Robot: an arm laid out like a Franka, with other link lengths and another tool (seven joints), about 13 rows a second.
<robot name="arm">
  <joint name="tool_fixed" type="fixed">
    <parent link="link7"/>
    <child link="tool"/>
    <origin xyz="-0.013 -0.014 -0.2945" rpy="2.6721 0 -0.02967"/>
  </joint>
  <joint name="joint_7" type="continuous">
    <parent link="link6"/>
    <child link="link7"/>
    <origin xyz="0.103 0 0"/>
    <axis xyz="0 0 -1"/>
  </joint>
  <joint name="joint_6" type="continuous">
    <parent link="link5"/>
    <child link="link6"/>
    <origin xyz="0 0 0"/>
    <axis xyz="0 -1 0"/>
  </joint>
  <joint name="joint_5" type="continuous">
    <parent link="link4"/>
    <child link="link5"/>
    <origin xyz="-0.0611 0 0.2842"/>
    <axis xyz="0 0 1"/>
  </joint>
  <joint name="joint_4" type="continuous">
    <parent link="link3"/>
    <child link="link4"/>
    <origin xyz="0.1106 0 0"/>
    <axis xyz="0 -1 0"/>
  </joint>
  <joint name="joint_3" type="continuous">
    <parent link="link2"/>
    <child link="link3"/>
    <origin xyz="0 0 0.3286"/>
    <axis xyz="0 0 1"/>
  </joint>
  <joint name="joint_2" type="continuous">
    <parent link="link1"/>
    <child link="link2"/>
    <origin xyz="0 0 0"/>
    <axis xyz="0 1 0"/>
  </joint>
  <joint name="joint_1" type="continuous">
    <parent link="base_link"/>
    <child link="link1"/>
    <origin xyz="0 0 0.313"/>
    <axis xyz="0 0 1"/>
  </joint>
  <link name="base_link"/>
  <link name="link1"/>
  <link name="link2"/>
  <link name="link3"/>
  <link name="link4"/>
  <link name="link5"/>
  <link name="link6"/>
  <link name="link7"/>
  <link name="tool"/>
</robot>
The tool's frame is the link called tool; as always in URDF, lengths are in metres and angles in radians. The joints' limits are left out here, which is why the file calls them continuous.
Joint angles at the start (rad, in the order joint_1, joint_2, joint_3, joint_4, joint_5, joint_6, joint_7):
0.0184, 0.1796, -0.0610, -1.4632, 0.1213, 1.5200, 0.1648
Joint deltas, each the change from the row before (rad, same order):
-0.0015, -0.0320, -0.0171, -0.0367, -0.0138, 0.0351, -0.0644
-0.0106, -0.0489, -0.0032, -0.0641, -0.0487, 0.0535, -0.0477
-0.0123, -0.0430, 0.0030, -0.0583, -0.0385, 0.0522, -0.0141
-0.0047, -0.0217, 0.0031, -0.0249, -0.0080, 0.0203, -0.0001
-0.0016, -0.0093, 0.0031, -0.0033, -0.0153, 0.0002, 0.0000
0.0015, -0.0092, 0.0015, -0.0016, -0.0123, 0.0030, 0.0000
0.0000, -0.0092, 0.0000, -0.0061, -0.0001, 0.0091, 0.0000
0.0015, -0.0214, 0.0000, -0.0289, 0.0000, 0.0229, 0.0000
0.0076, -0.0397, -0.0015, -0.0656, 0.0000, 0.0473, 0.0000
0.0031, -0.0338, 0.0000, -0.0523, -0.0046, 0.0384, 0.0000
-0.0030, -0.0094, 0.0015, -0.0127, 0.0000, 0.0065, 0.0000
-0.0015, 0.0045, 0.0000, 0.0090, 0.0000, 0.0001, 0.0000
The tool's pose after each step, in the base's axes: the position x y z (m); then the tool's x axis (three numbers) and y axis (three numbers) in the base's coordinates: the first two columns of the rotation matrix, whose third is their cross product. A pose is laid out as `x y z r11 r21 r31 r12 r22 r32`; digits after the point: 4 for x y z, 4 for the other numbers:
0.5072 -0.0109 0.3598 0.9768 -0.1877 -0.1034 -0.1366 -0.9171 0.3746
0.5031 -0.0334 0.3648 0.9856 -0.1587 -0.0578 -0.1215 -0.9038 0.4102
0.4998 -0.0496 0.3692 0.9880 -0.1537 -0.0181 -0.1303 -0.8889 0.4393
0.4976 -0.0527 0.3725 0.9880 -0.1548 -0.0007 -0.1384 -0.8854 0.4438
0.4960 -0.0562 0.3761 0.9884 -0.1516 0.0065 -0.1378 -0.8791 0.4563
0.4958 -0.0582 0.3805 0.9889 -0.1473 0.0178 -0.1385 -0.8740 0.4658
0.4962 -0.0583 0.3836 0.9887 -0.1471 0.0299 -0.1440 -0.8738 0.4645
0.4940 -0.0575 0.3853 0.9884 -0.1453 0.0451 -0.1496 -0.8742 0.4619
0.4881 -0.0540 0.3839 0.9881 -0.1386 0.0661 -0.1534 -0.8759 0.4575
0.4830 -0.0534 0.3836 0.9873 -0.1339 0.0860 -0.1585 -0.8750 0.4575
0.4807 -0.0539 0.3838 0.9868 -0.1352 0.0891 -0.1611 -0.8749 0.4567
0.4834 -0.0549 0.3853 0.9862 -0.1367 0.0937 -0.1646 -0.8744 0.4565

